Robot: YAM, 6 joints.
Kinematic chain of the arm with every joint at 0, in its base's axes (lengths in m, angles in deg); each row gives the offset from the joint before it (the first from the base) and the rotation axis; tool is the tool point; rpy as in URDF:
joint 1: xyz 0 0 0.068 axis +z
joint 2: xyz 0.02 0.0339 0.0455 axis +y
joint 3: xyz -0.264 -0.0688 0 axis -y
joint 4: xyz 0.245 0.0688 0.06 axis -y
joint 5: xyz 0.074 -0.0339 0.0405 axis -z
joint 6: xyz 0.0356 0 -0.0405 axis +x
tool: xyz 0 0 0 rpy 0 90 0
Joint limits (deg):
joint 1: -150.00..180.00
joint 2: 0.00..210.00
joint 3: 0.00..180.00
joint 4: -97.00..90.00
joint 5: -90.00..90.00
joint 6: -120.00..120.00
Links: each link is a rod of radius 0.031 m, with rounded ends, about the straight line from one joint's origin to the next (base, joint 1, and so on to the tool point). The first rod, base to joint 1, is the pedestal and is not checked.
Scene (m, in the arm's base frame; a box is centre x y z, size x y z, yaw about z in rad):
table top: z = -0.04
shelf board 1: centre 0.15 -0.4 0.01 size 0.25 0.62 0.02 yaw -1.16
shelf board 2: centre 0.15 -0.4 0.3 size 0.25 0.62 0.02 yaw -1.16
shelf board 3: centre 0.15 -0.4 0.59 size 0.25 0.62 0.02 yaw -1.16
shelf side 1: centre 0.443 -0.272 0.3 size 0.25 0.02 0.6 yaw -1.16
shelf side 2: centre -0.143 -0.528 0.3 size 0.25 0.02 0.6 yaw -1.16
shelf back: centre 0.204 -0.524 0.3 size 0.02 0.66 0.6 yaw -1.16
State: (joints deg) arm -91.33 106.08 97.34 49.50 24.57 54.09
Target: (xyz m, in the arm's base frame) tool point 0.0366 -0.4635 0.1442
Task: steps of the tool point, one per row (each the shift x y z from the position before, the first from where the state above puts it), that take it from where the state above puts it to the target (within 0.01 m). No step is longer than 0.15 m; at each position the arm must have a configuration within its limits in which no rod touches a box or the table.
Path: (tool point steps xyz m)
1: -0.0409 0.0609 0.0114
2: -0.0274 0.0648 -0.0001
3: -0.0145 0.0644 -0.0113
4: 0.0051 -0.0411 -0.1079
5: 0.0188 -0.0033 -0.1093
6: 0.0247 0.0346 -0.0973
7: 0.0125 -0.0599 0.0116
8: 0.0204 -0.0580 0.0036
9: 0.0280 -0.0539 -0.0040
10: 0.0346 -0.0475 -0.0112

